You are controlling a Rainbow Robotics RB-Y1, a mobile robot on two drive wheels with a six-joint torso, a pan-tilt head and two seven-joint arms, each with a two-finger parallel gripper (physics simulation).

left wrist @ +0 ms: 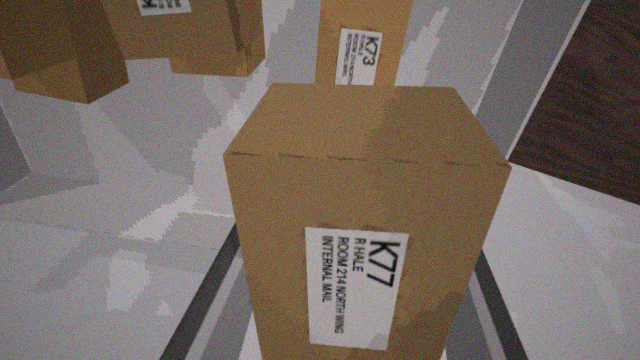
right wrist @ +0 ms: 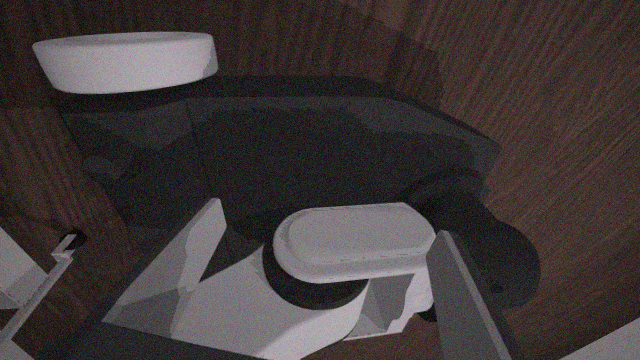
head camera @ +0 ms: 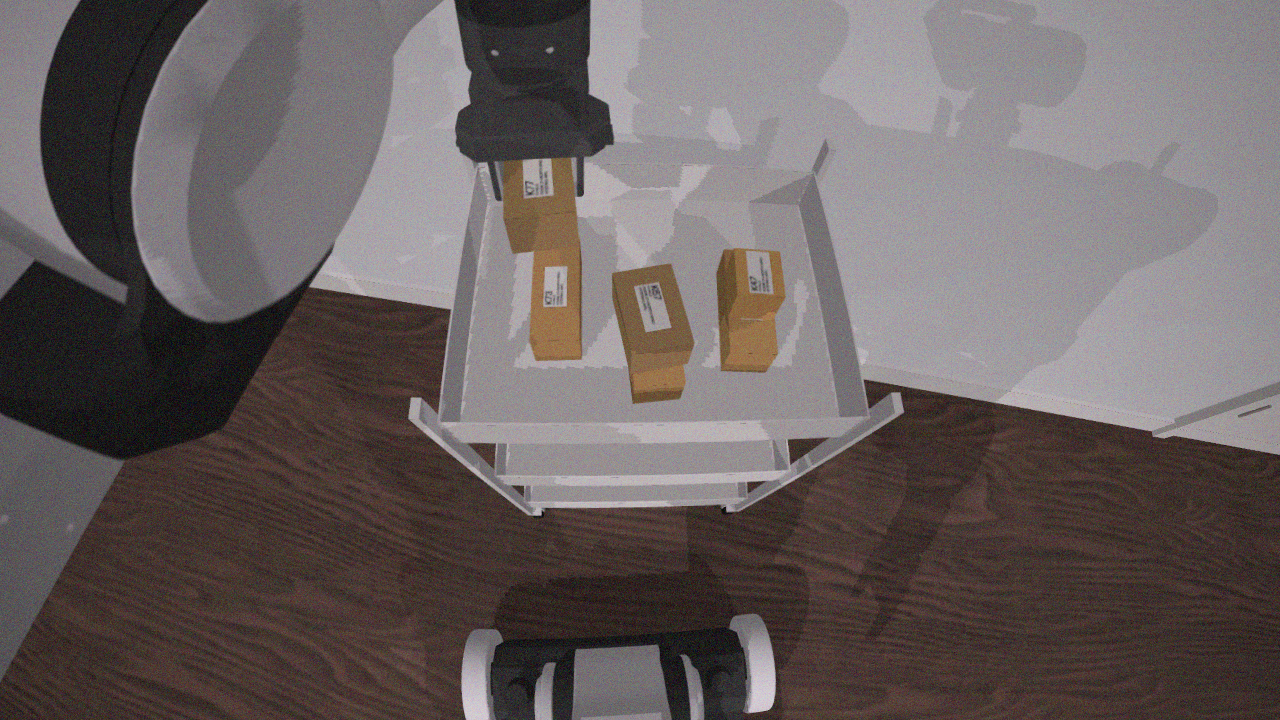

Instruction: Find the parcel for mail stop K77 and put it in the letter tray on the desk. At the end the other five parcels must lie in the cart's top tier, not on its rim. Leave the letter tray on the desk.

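Places are measured from the robot's base along level axes (x ahead, y left, z up), in millimetres.
Pixels of known places: left gripper, fingertip midpoint: (left wrist: 353,242) (head camera: 539,191); right gripper, fingertip midpoint: (right wrist: 325,228).
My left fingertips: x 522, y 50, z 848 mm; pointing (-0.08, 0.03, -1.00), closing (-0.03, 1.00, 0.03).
Note:
Ahead of a thing's pixels: the offset from my left fingertips to its middle. "spot": to the spot under its first point. Level surfaces: height alone.
My left gripper (head camera: 538,193) (left wrist: 353,242) is shut on the K77 parcel @[1 mm back, 1 mm right, 2 mm down] (head camera: 554,204) (left wrist: 280,200), one finger on each side, and holds it over the far left part of the cart's top tier @[185 mm down] (head camera: 572,395). The K73 parcel @[20 mm back, 3 mm right, 158 mm down] (head camera: 556,337) (left wrist: 370,15) lies in the tier, nearer than the K77 parcel in the head camera view. A middle parcel @[77 mm back, 101 mm right, 107 mm down] (head camera: 675,331) rests on a lower parcel @[73 mm back, 104 mm right, 158 mm down] (head camera: 657,385). At the right, a parcel @[40 mm back, 213 mm right, 107 mm down] (head camera: 736,268) rests on another parcel @[44 mm back, 215 mm right, 158 mm down] (head camera: 747,344). My right gripper (right wrist: 325,228) is open and empty. The letter tray does not show.
The white cart's near rim @[spot: 184 mm back, 98 mm right, 148 mm down] (head camera: 653,433) and side handles (head camera: 469,456) (head camera: 827,456) face the robot base (head camera: 617,680). A pale wall (head camera: 984,268) stands behind the cart. A grey surface (head camera: 44,519) shows at the lower left; I cannot tell whether it is the desk.

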